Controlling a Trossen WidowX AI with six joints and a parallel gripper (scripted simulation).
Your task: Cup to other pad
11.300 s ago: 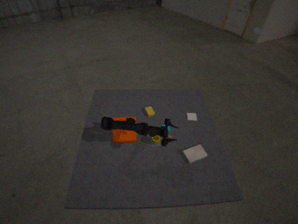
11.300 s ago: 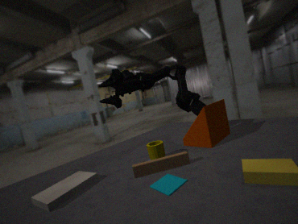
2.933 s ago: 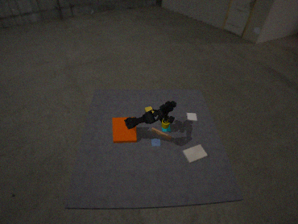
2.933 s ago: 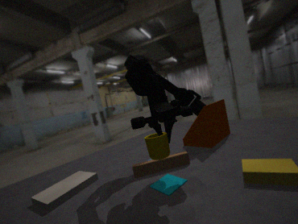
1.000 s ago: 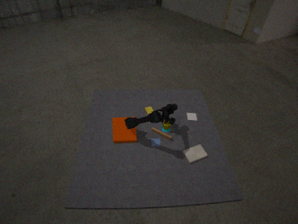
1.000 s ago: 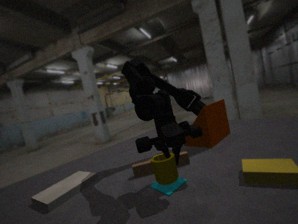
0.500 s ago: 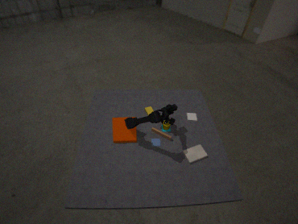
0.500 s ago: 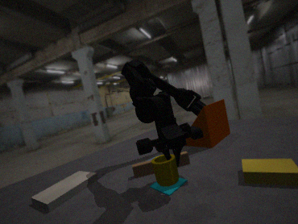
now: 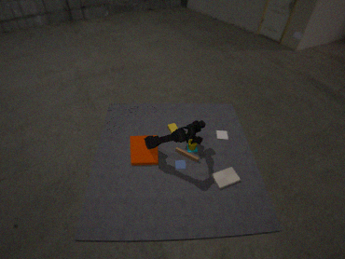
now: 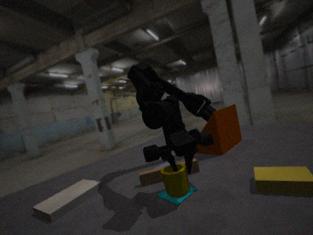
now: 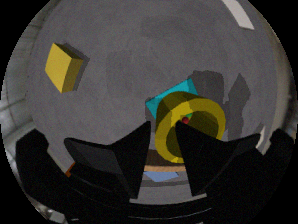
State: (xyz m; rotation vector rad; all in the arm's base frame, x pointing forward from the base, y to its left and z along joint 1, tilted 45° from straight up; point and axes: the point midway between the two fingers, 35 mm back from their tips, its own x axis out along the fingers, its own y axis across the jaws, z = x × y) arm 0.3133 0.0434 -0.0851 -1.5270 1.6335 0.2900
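My gripper tip is 2 cm short of the yellow cup, 1 cm to the left of it and 1 cm above it. Also, from my gripper tip: light blue pad 7 cm behind, 18 cm to the right, 5 cm below; small white square 30 cm ahead, 16 cm to the left, 4 cm below; yellow block 14 cm behind, 18 cm to the left, 3 cm below.
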